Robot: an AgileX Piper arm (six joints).
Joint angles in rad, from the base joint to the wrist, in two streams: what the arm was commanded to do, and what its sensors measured. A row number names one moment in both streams.
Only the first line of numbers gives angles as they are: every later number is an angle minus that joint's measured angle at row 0.
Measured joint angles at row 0:
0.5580 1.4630 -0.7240 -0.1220 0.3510 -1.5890
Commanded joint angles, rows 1 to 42:
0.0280 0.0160 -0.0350 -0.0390 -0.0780 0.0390
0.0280 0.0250 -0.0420 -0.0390 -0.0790 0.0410
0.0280 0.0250 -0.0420 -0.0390 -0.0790 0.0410
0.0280 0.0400 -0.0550 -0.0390 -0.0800 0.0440
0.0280 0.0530 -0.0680 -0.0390 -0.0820 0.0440
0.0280 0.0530 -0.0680 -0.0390 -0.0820 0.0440
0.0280 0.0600 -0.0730 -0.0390 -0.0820 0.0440
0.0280 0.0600 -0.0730 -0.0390 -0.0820 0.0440
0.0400 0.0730 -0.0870 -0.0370 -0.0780 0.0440
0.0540 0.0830 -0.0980 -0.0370 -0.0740 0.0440
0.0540 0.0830 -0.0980 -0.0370 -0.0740 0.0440
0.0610 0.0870 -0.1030 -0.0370 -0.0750 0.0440
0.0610 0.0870 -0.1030 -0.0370 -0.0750 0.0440
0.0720 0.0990 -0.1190 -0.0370 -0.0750 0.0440
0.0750 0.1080 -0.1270 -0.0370 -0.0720 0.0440
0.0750 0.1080 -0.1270 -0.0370 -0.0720 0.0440
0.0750 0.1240 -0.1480 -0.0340 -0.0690 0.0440
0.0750 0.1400 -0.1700 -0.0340 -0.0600 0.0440
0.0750 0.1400 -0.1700 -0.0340 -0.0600 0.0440
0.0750 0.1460 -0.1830 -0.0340 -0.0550 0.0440
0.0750 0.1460 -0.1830 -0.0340 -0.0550 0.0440
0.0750 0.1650 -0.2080 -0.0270 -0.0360 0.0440
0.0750 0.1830 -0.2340 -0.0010 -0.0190 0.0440
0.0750 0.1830 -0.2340 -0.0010 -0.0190 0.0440
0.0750 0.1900 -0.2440 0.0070 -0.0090 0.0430
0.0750 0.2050 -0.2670 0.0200 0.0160 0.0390
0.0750 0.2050 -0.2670 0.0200 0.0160 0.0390
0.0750 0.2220 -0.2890 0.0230 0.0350 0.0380
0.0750 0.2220 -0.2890 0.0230 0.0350 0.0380
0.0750 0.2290 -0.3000 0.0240 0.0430 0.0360
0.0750 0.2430 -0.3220 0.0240 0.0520 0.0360
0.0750 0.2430 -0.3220 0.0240 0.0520 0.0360
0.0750 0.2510 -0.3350 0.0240 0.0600 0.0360
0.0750 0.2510 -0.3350 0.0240 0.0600 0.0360
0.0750 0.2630 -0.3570 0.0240 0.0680 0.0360
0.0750 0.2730 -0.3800 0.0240 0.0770 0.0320
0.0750 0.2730 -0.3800 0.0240 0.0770 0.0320
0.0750 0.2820 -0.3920 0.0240 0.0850 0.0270
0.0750 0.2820 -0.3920 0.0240 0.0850 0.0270
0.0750 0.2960 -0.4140 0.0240 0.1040 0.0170
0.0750 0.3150 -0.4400 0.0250 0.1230 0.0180
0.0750 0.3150 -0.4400 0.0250 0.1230 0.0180
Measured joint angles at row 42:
0.0790 0.3060 -0.3930 0.0290 0.1610 0.0170
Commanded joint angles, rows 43 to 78:
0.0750 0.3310 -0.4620 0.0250 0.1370 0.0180
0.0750 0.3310 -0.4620 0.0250 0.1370 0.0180
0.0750 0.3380 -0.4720 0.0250 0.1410 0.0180
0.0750 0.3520 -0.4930 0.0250 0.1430 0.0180
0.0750 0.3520 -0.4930 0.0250 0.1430 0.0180
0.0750 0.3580 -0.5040 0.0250 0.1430 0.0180
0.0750 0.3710 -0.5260 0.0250 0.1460 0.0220
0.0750 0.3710 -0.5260 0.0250 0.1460 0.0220
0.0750 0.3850 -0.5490 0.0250 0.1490 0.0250
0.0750 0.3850 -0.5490 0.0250 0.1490 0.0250
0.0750 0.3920 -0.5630 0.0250 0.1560 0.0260
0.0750 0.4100 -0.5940 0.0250 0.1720 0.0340
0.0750 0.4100 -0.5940 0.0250 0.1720 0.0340
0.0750 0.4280 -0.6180 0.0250 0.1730 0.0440
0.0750 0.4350 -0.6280 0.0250 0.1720 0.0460
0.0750 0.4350 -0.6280 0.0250 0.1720 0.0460
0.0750 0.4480 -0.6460 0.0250 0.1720 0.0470
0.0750 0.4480 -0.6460 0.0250 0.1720 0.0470
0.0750 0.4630 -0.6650 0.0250 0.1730 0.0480
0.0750 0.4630 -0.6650 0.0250 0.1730 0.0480
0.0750 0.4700 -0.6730 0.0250 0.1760 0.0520
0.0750 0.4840 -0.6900 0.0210 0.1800 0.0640
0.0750 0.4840 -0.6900 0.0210 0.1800 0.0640
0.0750 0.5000 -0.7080 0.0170 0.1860 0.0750
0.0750 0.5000 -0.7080 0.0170 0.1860 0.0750
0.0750 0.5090 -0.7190 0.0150 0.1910 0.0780
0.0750 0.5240 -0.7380 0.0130 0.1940 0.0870
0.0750 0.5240 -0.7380 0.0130 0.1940 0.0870
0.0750 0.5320 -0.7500 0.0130 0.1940 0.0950
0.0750 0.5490 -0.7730 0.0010 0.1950 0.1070
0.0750 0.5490 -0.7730 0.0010 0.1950 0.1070
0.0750 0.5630 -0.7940 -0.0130 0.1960 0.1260
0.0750 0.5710 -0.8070 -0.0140 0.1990 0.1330
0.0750 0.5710 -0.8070 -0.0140 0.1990 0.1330
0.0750 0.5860 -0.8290 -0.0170 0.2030 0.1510
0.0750 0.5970 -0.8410 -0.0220 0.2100 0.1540
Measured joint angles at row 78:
0.0890 0.5990 -0.8120 0.0180 0.2290 0.1110
